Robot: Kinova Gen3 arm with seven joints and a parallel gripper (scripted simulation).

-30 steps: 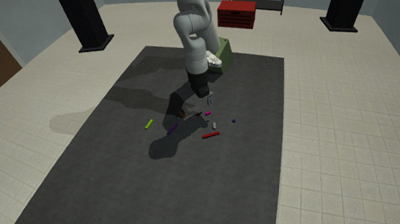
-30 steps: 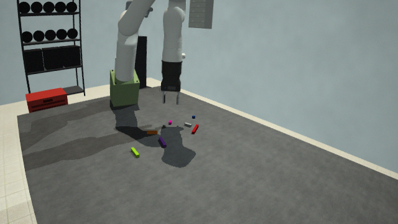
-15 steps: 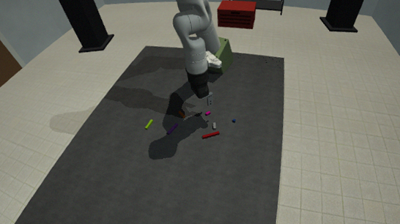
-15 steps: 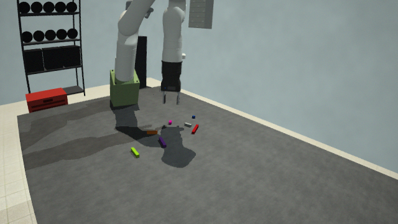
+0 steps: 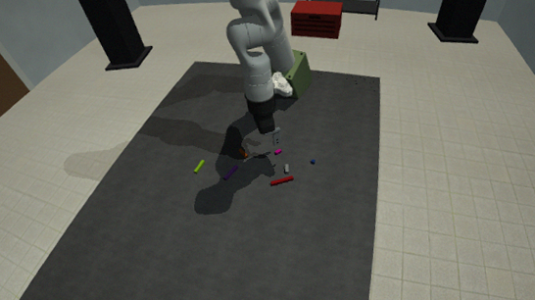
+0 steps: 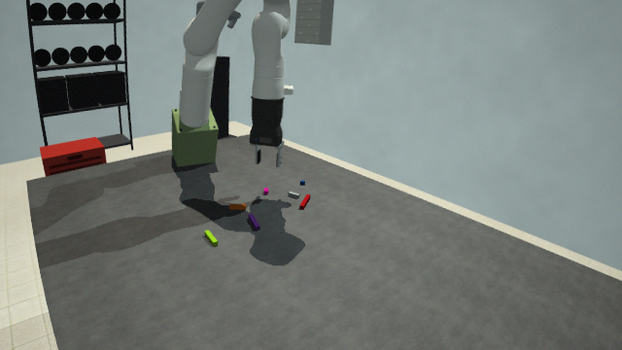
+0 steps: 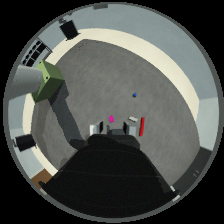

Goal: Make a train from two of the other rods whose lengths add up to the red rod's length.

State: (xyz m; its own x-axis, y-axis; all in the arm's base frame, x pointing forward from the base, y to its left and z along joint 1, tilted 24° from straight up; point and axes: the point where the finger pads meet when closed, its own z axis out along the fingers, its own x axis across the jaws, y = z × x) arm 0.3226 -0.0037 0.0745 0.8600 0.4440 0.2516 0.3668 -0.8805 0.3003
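Now: hand 50 mm short of the lime rod, 250 mm to the left of it and 100 mm above it. Round my hand: grey rod (60 mm ahead, 40 mm to the left, 100 mm below); then magenta rod (10 mm behind, 10 mm to the left, 100 mm below); then red rod (100 mm ahead, 30 mm to the left, 100 mm below).
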